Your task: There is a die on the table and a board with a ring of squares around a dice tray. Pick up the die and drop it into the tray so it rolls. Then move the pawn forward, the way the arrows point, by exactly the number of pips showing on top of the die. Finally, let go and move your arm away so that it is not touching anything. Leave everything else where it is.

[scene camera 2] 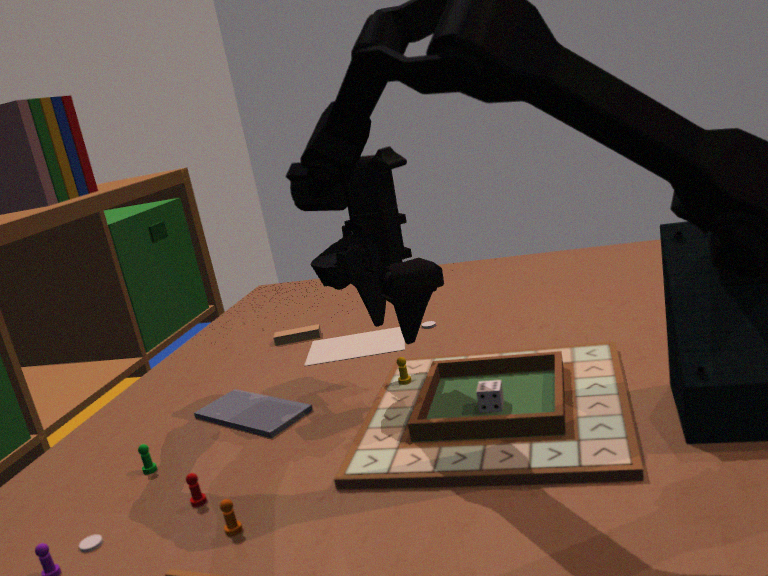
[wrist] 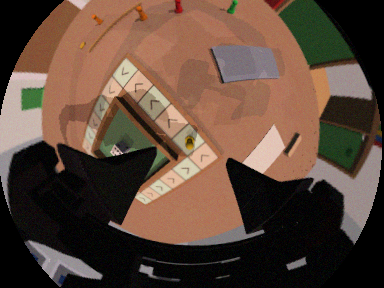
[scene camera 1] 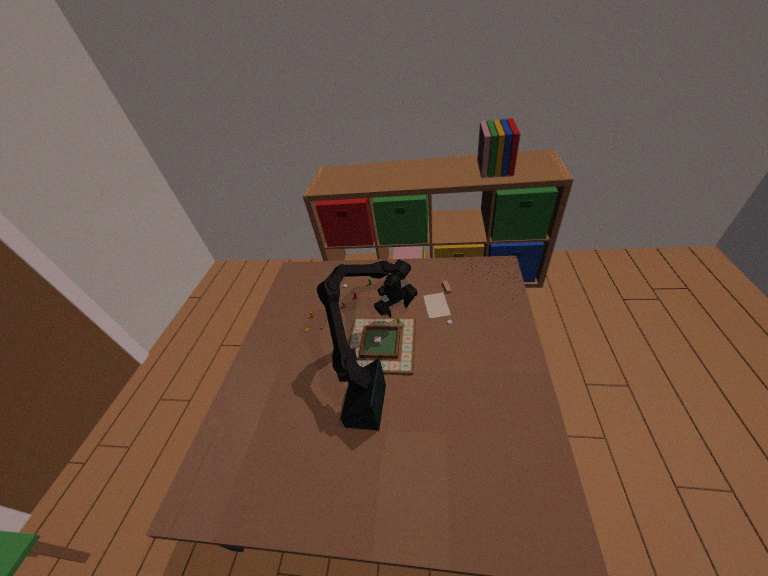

Scene:
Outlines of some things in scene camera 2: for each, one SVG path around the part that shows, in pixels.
My gripper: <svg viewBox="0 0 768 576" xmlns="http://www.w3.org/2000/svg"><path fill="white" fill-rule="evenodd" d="M349 214L350 220L344 221L345 225L342 226L343 238L333 243L311 262L312 268L326 287L330 286L341 290L349 284L355 286L376 327L384 323L386 300L393 304L405 343L414 343L432 293L438 287L444 285L442 268L436 263L422 258L402 262L403 259L412 257L411 249L404 247L400 224L407 223L405 214L398 213L398 206L375 213Z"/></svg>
A grey tile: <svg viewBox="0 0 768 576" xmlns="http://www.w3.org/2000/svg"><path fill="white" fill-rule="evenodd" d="M194 415L199 420L273 438L313 410L312 405L234 389L204 406L204 408L195 412Z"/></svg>

